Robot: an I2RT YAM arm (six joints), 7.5 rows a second.
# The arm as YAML. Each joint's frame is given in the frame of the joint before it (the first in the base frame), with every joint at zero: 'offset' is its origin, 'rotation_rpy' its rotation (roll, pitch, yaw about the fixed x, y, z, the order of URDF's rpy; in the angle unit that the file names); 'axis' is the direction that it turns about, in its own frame. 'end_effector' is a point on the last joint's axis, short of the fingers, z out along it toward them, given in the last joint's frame.
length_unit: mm
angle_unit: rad
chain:
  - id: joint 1
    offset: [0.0, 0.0, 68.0]
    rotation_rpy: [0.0, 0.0, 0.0]
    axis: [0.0, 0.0, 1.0]
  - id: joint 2
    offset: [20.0, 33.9, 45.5]
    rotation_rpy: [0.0, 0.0, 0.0]
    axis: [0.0, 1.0, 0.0]
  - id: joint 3
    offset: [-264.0, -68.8, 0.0]
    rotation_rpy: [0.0, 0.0, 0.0]
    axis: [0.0, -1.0, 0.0]
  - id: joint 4
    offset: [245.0, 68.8, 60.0]
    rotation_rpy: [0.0, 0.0, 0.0]
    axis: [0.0, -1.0, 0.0]
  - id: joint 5
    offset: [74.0, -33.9, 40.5]
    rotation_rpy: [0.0, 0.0, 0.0]
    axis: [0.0, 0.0, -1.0]
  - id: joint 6
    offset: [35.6, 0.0, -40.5]
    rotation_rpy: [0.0, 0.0, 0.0]
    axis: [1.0, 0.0, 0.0]
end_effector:
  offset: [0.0, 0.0, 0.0]
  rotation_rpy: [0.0, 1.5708, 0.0]
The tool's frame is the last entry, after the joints.
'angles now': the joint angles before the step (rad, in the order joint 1, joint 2, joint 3, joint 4, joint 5, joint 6). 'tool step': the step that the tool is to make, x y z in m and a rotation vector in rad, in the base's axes. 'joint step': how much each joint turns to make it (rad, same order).
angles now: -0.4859, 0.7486, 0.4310, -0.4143, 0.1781, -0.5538
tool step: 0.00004, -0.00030, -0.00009, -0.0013, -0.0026, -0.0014
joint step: -0.0016, 0.0000, -0.0013, 0.0042, -0.0002, -0.0001
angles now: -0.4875, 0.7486, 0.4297, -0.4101, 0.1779, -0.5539
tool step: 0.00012, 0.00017, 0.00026, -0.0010, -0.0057, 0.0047
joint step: 0.0003, -0.0024, -0.0013, 0.0047, -0.0045, -0.0016
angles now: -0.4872, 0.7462, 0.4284, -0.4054, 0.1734, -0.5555
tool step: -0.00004, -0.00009, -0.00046, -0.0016, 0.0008, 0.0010
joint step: -0.0006, 0.0001, -0.0020, 0.0025, 0.0000, -0.0025
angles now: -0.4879, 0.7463, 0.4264, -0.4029, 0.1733, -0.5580
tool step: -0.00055, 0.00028, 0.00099, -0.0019, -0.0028, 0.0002
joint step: -0.0001, -0.0056, 0.0015, -0.0037, 0.0000, -0.0004
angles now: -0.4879, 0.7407, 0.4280, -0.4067, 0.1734, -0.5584
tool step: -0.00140, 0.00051, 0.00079, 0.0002, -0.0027, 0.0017
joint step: -0.0022, -0.0104, 0.0001, -0.0079, -0.0039, -0.0015
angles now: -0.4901, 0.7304, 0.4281, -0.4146, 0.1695, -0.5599
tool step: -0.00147, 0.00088, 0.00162, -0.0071, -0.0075, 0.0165
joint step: -0.0023, -0.0163, -0.0009, -0.0031, -0.0124, -0.0145
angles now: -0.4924, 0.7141, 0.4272, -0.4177, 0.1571, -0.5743
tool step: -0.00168, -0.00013, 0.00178, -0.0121, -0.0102, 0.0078
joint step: -0.0078, -0.0160, -0.0017, 0.0027, -0.0082, -0.0146
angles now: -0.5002, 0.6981, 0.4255, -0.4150, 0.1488, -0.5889
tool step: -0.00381, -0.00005, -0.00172, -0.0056, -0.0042, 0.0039
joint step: -0.0155, -0.0235, -0.0140, -0.0011, -0.0132, -0.0146
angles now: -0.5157, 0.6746, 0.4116, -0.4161, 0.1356, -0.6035
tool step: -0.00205, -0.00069, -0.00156, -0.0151, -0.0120, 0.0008
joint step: -0.0121, -0.0168, -0.0158, 0.0187, -0.0057, -0.0137
